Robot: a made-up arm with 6 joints. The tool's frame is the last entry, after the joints.
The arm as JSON. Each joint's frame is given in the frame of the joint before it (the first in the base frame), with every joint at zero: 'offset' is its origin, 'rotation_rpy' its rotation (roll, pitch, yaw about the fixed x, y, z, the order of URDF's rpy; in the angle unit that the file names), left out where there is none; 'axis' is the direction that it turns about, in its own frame. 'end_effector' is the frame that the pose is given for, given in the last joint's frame.
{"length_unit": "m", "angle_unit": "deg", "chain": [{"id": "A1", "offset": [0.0, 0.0, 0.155], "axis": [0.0, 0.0, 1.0]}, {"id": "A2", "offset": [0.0, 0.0, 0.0], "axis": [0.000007, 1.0, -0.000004]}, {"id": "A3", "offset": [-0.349, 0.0, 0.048], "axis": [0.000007, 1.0, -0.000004]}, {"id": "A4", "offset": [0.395, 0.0, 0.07], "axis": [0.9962, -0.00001, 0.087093]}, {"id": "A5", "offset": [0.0, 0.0, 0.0], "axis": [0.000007, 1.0, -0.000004]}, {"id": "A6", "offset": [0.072, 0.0, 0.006], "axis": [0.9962, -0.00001, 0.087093]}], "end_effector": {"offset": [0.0, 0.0, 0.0], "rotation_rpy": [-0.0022, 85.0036, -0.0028]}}
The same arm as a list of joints. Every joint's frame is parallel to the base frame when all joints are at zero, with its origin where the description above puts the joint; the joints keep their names.
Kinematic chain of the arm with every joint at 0, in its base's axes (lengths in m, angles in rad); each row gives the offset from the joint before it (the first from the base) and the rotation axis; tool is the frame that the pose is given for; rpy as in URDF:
A1: xyz 0.0000 0.0000 0.1550 axis +z
A2: xyz 0.0000 0.0000 0.0000 axis +y
A3: xyz -0.3490 0.0000 0.0480 axis +y
A4: xyz 0.3950 0.0000 0.0700 axis 0.9962 0 0.0871
A5: xyz 0.0000 0.0000 0.0000 axis +y
A6: xyz 0.0720 0.0000 0.0060 axis 0.9962 0 0.0871
tool: xyz 0.0000 0.0000 0.0000 rpy 0.0000 1.4836 0.0000

